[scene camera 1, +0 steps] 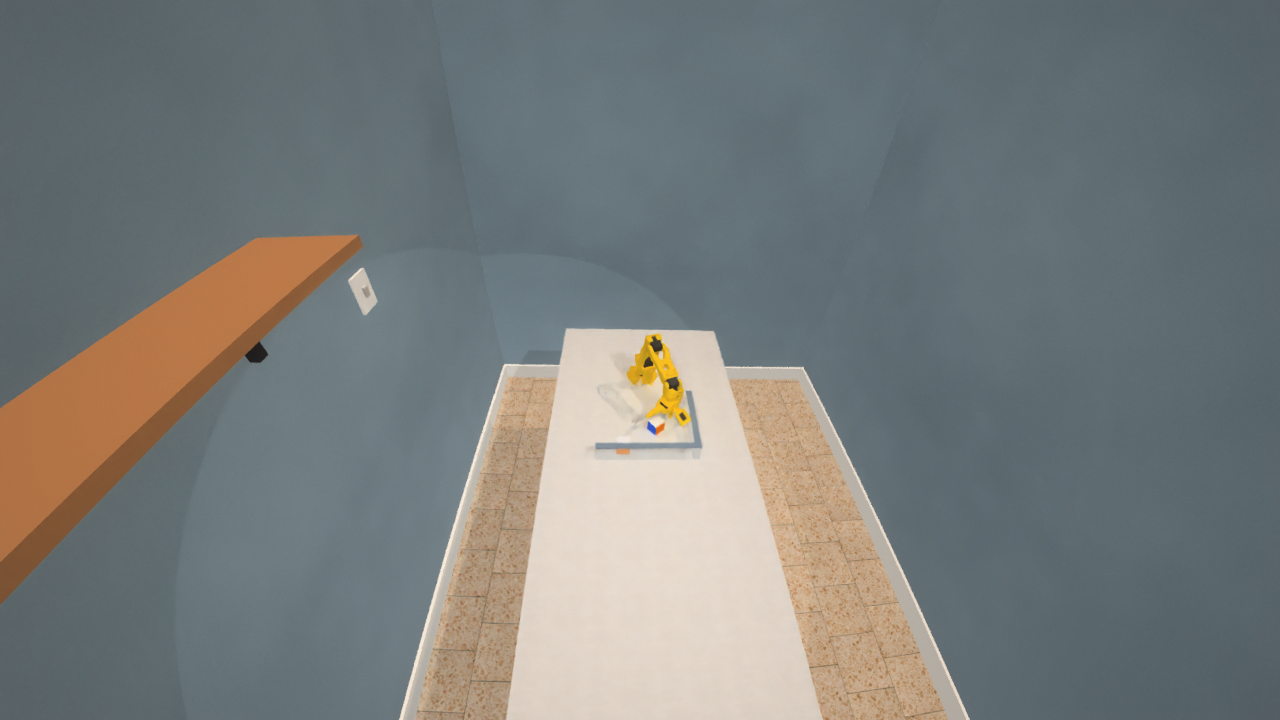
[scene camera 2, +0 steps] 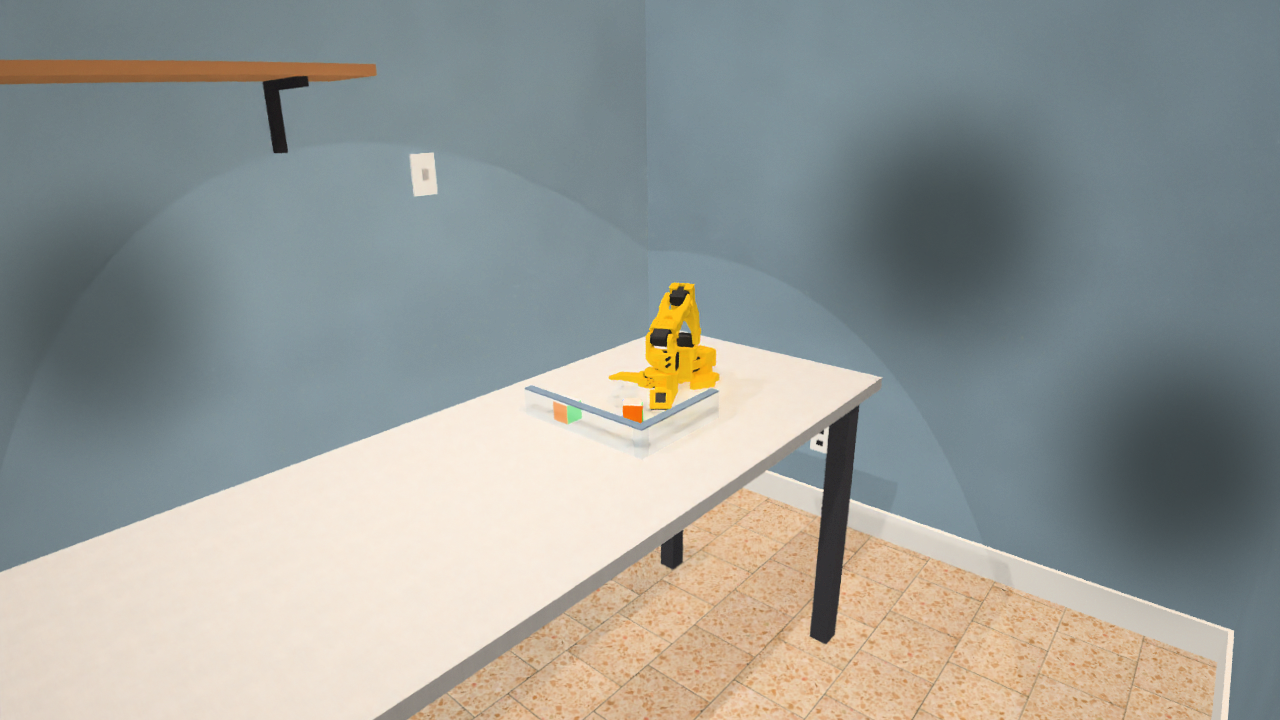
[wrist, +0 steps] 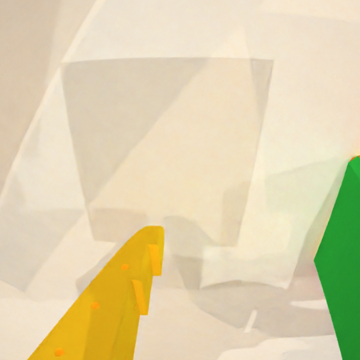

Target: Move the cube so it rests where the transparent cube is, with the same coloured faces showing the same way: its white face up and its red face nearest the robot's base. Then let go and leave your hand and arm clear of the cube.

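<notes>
The cube [scene camera 1: 656, 426] [scene camera 2: 632, 412] stands on the table near the corner of a low clear wall. In scene camera 1 its top is white, its left front face blue and its right front face orange. A green face [wrist: 340, 250] shows at the right edge of the wrist view. The transparent cube [scene camera 1: 622, 450] [scene camera 2: 566, 411] shows through the wall's long side, left of the cube, with pale orange and green faces. My gripper [scene camera 1: 664, 420] [scene camera 2: 636, 393] is fully open and empty, low beside the cube on its robot side. In the wrist view one notched jaw shows; the other is out of the picture.
The clear wall with a blue-grey top edge [scene camera 1: 646, 445] [scene camera 2: 586, 409] forms an L around the cubes' far and right sides, seen from the base. The yellow arm [scene camera 1: 666, 368] [scene camera 2: 673, 322] stands at the table's end. Faint pale shadows cross the table top in the wrist view.
</notes>
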